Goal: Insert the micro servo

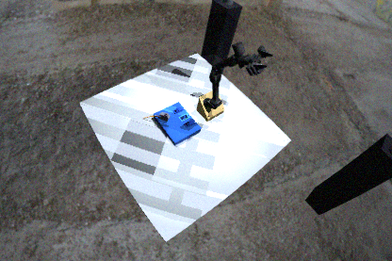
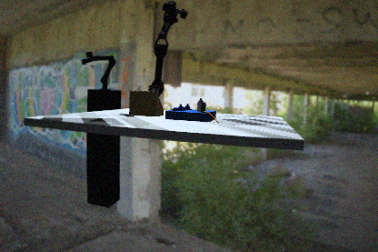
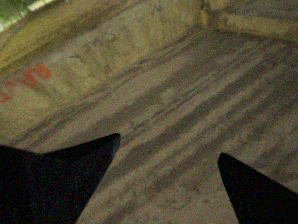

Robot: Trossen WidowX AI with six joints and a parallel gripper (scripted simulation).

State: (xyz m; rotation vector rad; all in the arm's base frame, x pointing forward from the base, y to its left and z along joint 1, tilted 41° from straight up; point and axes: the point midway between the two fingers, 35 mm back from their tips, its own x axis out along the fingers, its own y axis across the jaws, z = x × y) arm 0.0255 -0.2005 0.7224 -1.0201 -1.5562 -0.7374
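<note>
Now: gripper tip 790 mm above the blue deck, 370 mm to the left of it and 280 mm short of it.
</note>
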